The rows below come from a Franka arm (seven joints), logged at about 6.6 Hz.
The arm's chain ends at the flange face. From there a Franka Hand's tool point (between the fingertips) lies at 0.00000 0.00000 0.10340 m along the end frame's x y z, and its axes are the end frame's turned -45 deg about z.
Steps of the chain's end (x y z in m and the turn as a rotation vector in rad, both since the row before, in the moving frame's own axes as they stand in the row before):
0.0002 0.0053 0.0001 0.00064 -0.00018 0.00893
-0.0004 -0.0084 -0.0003 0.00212 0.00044 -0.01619
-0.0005 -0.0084 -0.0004 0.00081 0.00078 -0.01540
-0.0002 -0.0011 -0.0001 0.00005 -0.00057 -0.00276
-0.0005 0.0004 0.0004 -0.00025 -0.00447 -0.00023
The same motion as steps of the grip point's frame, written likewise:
-0.0036 0.0038 0.0001 0.00058 0.00033 0.00893
0.0058 -0.0063 -0.0003 0.00119 0.00181 -0.01619
0.0057 -0.0063 -0.0004 0.00002 0.00112 -0.01540
0.0006 -0.0010 -0.0001 0.00044 -0.00037 -0.00276
-0.0010 -0.0004 0.0004 0.00298 -0.00334 -0.00023

